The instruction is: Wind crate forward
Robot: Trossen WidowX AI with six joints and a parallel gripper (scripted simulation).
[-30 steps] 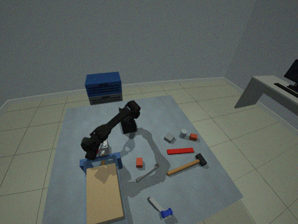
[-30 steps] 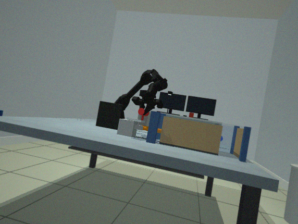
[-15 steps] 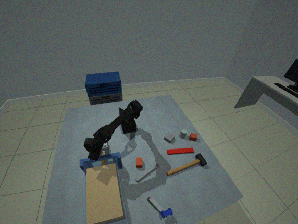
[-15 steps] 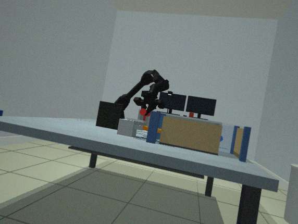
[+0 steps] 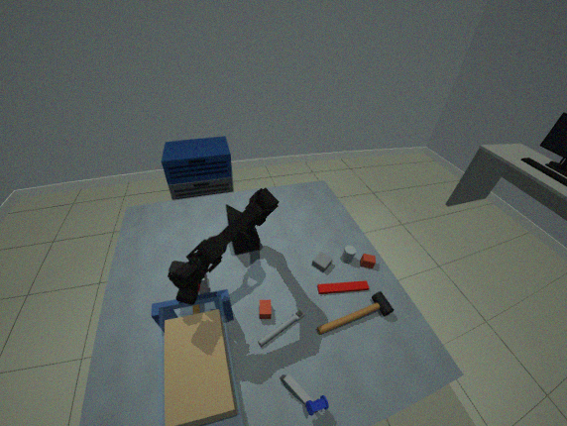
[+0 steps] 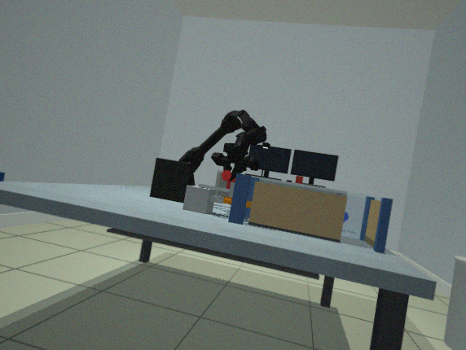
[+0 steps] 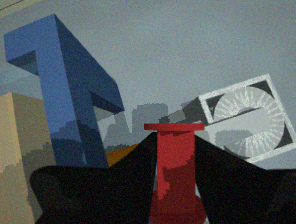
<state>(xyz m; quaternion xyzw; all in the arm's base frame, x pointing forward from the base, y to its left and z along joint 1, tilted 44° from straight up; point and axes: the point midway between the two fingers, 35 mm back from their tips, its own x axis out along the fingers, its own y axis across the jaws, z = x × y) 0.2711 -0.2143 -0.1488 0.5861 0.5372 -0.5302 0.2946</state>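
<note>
Right now the red-knobbed winch handle is 30 mm behind my gripper tip, 20 mm to the left of it and 30 mm below it. From my gripper tip the other things lie so: grey winch: 110 mm behind, 10 mm to the left, 100 mm below; clear-panelled cubby: 310 mm ahead, 20 mm below; red knob: 10 mm ahead, 20 mm to the left.
</note>
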